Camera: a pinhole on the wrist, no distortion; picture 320 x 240 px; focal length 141.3 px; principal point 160.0 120.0 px. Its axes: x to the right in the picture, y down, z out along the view. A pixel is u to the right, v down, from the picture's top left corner.
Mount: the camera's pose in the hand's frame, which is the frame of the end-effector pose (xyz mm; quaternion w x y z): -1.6 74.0 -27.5 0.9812 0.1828 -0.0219 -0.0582
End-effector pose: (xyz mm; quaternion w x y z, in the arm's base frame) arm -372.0 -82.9 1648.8 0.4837 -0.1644 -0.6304 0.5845
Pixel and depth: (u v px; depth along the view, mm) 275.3 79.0 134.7
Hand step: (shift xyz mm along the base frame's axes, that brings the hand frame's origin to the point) -106.0 17.0 73.7
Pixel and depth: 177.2 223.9 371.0
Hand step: -426.0 -154.5 -86.0
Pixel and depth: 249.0 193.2 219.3
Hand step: -271.2 -2.5 13.6
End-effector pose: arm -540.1 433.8 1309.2 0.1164 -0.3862 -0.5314 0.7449
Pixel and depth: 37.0 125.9 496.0
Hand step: 0.1 -559.8 294.0
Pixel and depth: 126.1 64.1 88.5
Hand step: -4.7 -53.3 9.1
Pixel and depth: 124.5 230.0 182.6
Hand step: -70.8 -220.7 -82.8
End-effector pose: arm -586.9 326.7 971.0 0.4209 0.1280 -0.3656 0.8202
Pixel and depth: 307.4 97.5 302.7
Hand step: -108.1 43.0 377.1
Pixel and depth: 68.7 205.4 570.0
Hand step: -20.1 -747.0 128.4
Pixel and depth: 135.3 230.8 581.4
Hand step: -246.8 -647.7 278.1
